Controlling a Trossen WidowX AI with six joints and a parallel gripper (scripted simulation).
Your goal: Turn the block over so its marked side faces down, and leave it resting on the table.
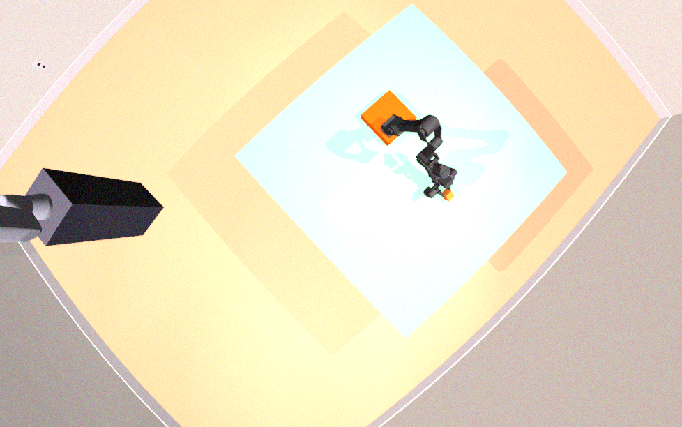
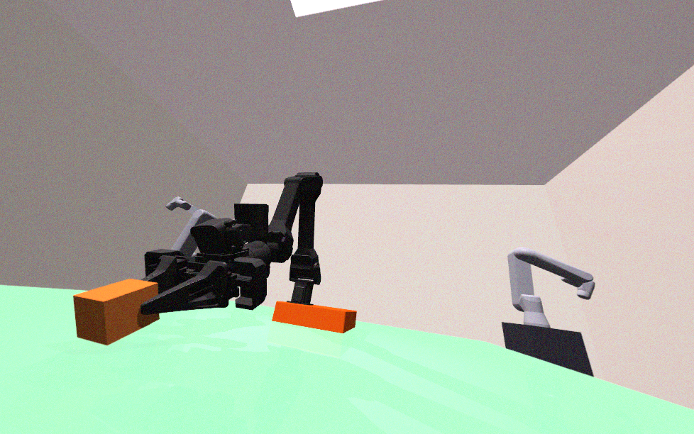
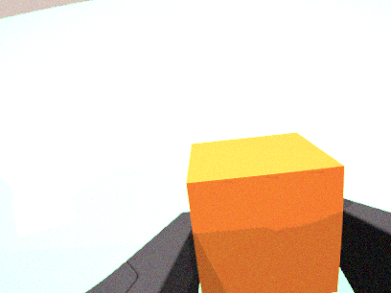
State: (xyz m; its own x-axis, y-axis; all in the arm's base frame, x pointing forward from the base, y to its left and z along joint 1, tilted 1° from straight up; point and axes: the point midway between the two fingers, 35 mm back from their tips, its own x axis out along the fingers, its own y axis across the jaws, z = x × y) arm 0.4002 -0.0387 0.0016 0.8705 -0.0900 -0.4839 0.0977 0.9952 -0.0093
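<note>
My gripper tip is 1 cm above the orange block.
</note>
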